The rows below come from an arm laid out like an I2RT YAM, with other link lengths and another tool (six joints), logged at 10 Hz.
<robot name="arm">
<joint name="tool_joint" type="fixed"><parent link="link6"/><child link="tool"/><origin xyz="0.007 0.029 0.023" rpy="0 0.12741 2.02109"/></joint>
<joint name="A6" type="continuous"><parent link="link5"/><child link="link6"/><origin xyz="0.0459 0 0.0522" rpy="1.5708 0 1.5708"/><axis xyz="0 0 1"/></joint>
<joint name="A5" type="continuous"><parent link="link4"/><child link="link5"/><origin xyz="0.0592 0.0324 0.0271" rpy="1.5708 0 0"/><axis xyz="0 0 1"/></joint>
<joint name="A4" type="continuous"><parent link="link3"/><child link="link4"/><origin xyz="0.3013 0.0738 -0.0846" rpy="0 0 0"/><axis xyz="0 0 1"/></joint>
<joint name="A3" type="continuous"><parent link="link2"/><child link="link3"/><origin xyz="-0.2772 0 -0.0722" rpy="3.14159 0 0"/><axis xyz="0 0 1"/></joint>
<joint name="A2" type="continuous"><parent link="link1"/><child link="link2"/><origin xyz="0.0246 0.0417 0.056" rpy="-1.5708 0 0"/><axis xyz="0 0 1"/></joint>
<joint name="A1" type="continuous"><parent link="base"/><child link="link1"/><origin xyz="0 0 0.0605" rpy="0 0 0"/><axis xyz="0 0 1"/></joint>
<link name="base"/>
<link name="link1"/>
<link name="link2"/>
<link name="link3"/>
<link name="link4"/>
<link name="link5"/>
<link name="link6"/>
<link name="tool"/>
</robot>
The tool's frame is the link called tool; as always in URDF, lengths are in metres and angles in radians. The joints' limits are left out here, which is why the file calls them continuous.
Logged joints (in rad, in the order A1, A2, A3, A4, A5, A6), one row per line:
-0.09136 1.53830 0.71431 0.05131 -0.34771 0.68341
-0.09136 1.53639 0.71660 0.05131 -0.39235 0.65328
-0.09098 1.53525 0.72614 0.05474 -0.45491 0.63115
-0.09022 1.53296 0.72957 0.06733 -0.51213 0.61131
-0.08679 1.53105 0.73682 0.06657 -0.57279 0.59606
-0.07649 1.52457 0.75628 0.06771 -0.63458 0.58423
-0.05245 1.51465 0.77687 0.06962 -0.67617 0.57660
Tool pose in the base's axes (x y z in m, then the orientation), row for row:
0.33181 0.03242 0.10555 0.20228 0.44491 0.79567 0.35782
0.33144 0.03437 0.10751 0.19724 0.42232 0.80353 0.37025
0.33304 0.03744 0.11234 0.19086 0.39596 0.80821 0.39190
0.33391 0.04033 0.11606 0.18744 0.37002 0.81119 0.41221
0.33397 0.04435 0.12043 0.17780 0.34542 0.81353 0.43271
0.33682 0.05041 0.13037 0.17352 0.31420 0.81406 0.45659
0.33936 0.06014 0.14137 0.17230 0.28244 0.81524 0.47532
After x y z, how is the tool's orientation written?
As a quaternion, w x y z.
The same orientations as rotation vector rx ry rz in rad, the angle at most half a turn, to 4 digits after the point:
1.2422 2.2215 0.9990
1.1823 2.2495 1.0365
1.1123 2.2704 1.1009
1.0414 2.2830 1.1601
0.9773 2.3016 1.2242
0.8910 2.3085 1.2948
0.8015 2.3134 1.3488

